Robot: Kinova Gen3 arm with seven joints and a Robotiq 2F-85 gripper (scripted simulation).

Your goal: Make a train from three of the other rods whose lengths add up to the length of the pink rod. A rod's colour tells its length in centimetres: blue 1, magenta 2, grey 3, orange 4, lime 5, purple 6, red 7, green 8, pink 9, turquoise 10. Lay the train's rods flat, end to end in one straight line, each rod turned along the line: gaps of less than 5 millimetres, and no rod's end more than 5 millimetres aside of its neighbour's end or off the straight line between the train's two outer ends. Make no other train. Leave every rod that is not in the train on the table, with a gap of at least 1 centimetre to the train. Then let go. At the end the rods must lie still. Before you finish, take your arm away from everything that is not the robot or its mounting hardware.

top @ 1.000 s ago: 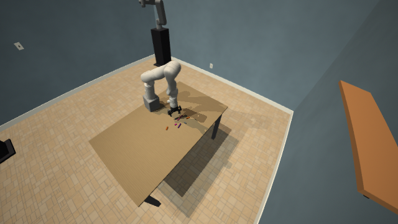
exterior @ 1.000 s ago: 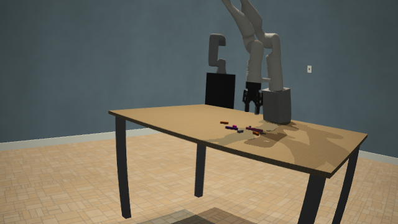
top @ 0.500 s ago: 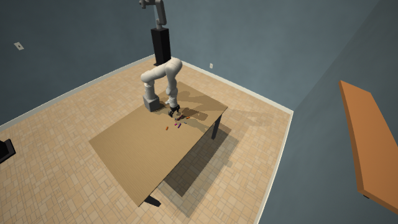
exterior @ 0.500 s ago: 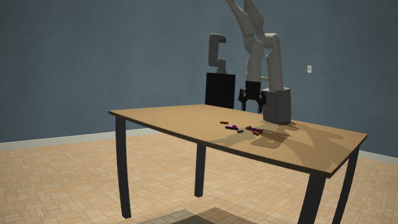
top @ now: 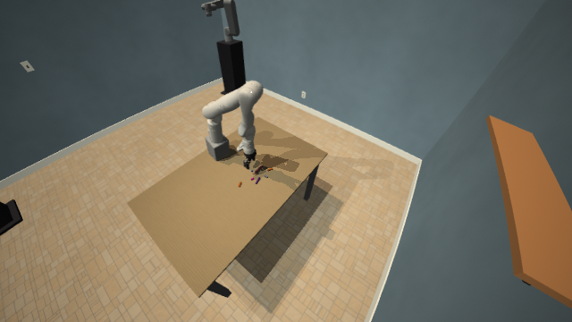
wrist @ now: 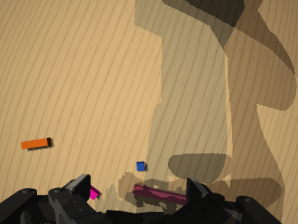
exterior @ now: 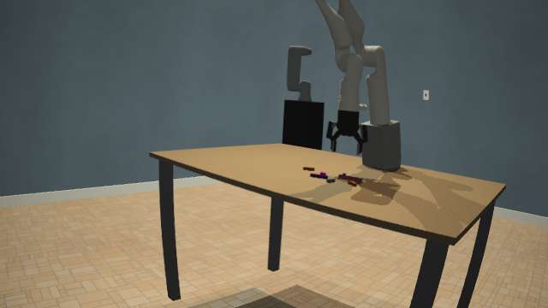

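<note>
Now: the blue rod 80 mm below my hand. The rest, counted from my hand: pink rod (30 mm ahead, 40 mm to the left, 80 mm below); then purple rod (90 mm ahead, 50 mm to the right, 80 mm below); then magenta rod (50 mm ahead, 60 mm to the right, 80 mm below).
</note>
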